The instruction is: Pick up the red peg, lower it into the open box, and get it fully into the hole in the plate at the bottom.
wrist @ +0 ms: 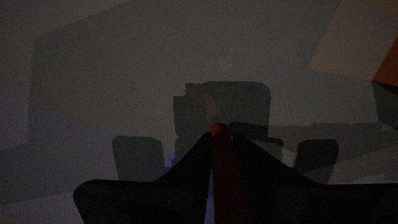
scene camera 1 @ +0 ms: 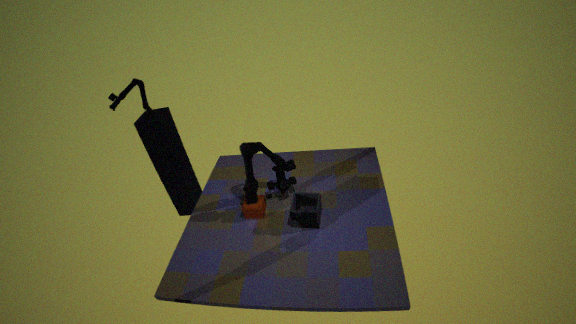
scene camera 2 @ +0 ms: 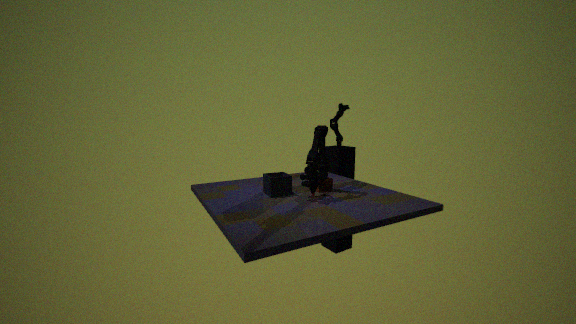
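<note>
I can see my gripper [wrist: 221, 139], though the dark box is out of frame in the wrist view. It is scene camera 1 that gives me the dark box [scene camera 1: 301, 219].
</note>
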